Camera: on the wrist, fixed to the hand. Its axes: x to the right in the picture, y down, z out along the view.
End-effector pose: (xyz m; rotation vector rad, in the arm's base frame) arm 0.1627 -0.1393 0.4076 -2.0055 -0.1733 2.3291
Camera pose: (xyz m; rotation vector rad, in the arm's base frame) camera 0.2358 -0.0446 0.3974 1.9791 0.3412 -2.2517
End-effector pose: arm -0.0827 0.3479 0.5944 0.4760 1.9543 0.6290
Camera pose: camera -0.1627 0.2649 0.5608 0.4110 1.8590 0.8692
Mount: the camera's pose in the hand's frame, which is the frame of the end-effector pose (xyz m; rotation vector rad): 0.0105 -0.0908 -0.0779 -0.2096 0.0060 0.0679
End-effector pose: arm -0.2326 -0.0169 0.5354 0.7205 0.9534 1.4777
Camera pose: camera -0.2574 -0.0197 0.4179 0.6004 0.7708 1.6126
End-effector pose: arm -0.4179 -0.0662 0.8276 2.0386 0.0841 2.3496
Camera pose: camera -0.4977 0.0234 0.8216 1.9648 -0.2251 2.2907
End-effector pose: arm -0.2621 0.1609 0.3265 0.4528 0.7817 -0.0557
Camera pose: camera -0.3260 0.1124 0.2371 0.2803 0.7684 0.0903
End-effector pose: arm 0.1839 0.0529 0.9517 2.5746 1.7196 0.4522
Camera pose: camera 0.0866 0.0868 1.0134 2.4900 1.5001 0.6075
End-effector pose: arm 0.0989 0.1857 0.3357 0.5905 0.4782 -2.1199
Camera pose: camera 0.0373 0.2707 0.2774 0.4861 0.6650 -1.9738
